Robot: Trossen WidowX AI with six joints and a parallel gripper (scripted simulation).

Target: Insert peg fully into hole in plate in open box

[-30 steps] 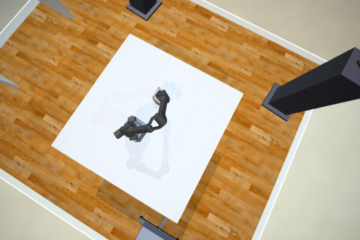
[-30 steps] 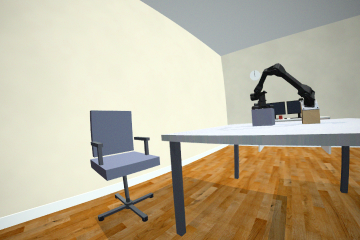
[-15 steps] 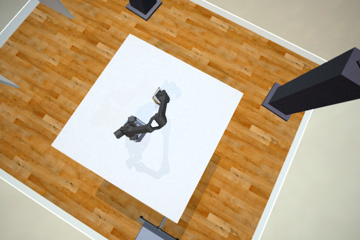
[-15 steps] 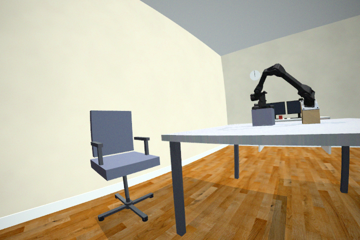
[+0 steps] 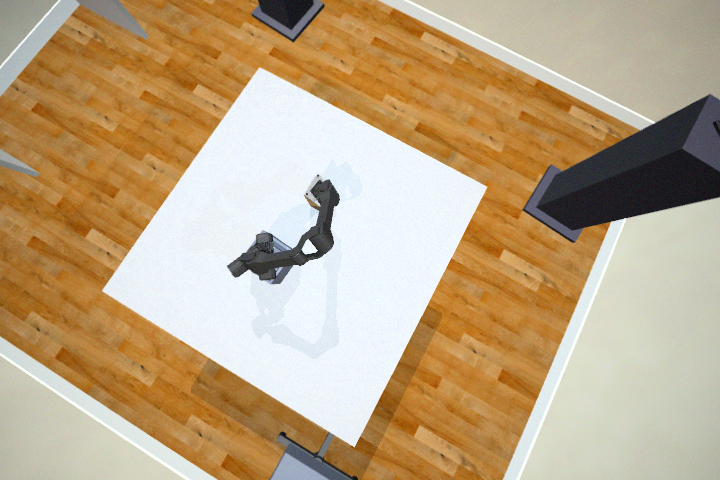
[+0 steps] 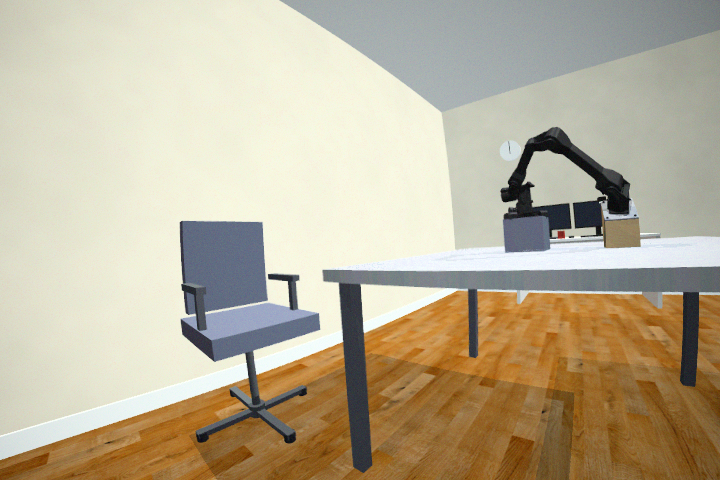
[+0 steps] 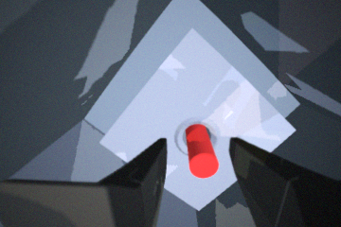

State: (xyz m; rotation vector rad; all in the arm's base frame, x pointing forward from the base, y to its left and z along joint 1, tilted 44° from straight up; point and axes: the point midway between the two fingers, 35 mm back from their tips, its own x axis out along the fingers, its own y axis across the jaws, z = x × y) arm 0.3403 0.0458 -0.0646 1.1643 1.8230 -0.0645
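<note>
The red peg lies 5 cm below my hand. The rest, counted from my hand: pale plate (5 cm below).
</note>
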